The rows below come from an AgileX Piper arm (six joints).
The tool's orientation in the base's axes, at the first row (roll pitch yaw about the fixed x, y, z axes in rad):
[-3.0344, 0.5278, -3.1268]
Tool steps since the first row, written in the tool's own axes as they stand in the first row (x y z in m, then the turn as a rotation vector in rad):
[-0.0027, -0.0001, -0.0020, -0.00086, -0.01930, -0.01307]
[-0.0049, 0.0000, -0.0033, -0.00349, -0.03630, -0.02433]
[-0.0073, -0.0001, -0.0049, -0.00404, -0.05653, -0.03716]
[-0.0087, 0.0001, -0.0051, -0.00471, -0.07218, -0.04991]
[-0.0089, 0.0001, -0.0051, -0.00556, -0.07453, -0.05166]
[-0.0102, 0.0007, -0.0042, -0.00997, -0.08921, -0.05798]
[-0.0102, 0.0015, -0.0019, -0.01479, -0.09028, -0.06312]
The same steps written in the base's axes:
[0.0013, 0.0001, 0.0031, -0.00658, -0.01789, 0.01344]
[0.0026, 0.0004, 0.0053, -0.01063, -0.03365, 0.02601]
[0.0038, 0.0005, 0.0079, -0.01739, -0.05249, 0.03918]
[0.0050, 0.0007, 0.0088, -0.02383, -0.06679, 0.05191]
[0.0051, 0.0007, 0.0089, -0.02406, -0.06894, 0.05406]
[0.0067, 0.0012, 0.0087, -0.02400, -0.08286, 0.06307]
[0.0079, 0.0018, 0.0066, -0.02246, -0.08335, 0.07001]

